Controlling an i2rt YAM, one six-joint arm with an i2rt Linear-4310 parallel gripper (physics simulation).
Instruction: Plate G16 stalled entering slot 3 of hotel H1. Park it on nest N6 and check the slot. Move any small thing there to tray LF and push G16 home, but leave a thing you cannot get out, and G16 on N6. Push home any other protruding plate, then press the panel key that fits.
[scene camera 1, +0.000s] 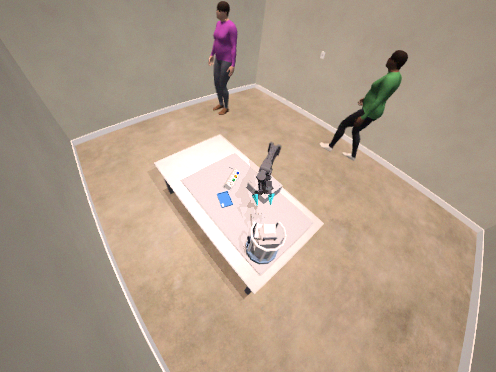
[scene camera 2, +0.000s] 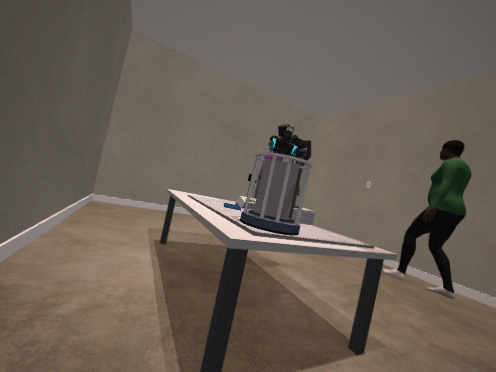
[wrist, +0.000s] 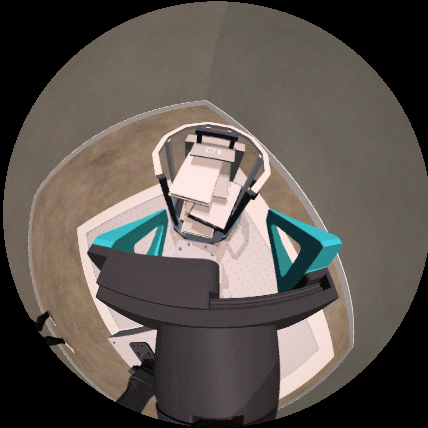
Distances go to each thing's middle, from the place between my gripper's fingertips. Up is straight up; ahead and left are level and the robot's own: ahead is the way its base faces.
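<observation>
With the round plate rack (scene camera 2: 278, 183) to measure from, I find my gripper 70 mm short of it and 160 mm to the right of it. My gripper is also 200 mm above the rack.
</observation>
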